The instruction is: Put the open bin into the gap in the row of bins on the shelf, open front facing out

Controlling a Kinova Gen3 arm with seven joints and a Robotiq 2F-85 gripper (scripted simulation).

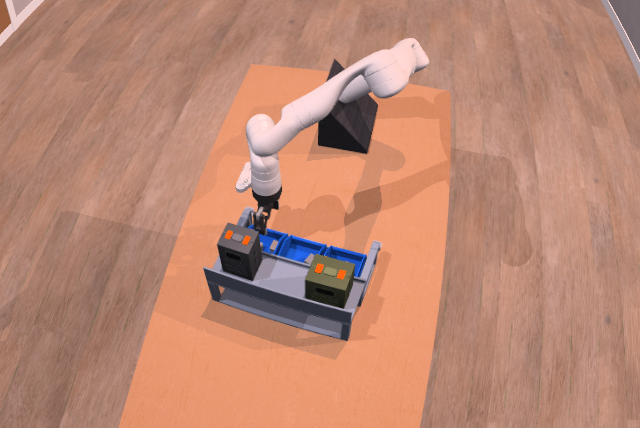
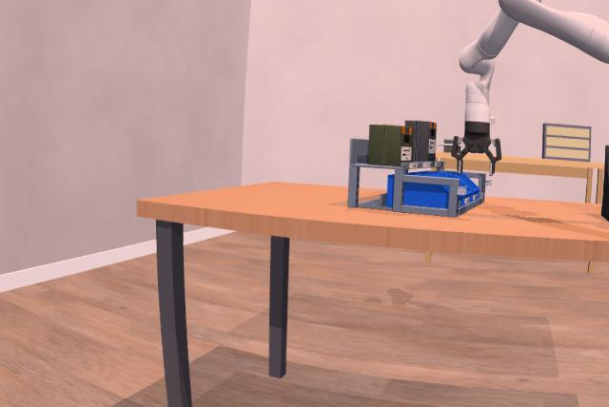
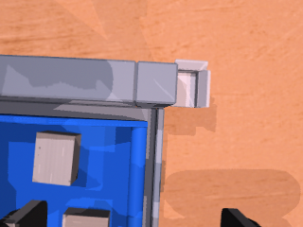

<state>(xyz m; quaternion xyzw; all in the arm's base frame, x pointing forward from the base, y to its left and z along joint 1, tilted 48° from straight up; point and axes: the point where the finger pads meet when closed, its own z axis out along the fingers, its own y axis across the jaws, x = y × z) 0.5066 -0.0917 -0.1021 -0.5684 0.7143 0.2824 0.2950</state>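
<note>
The grey block lies 5 cm ahead of my hand, 3 cm to the right of it and 7 cm below it. From my hand the other things lie so: grey shelf 13 cm ahead, 9 cm to the left, 2 cm below; dark grey box 17 cm ahead, 4 cm to the right, 8 cm above; olive box 21 cm ahead, 19 cm to the left, 6 cm above.
</note>
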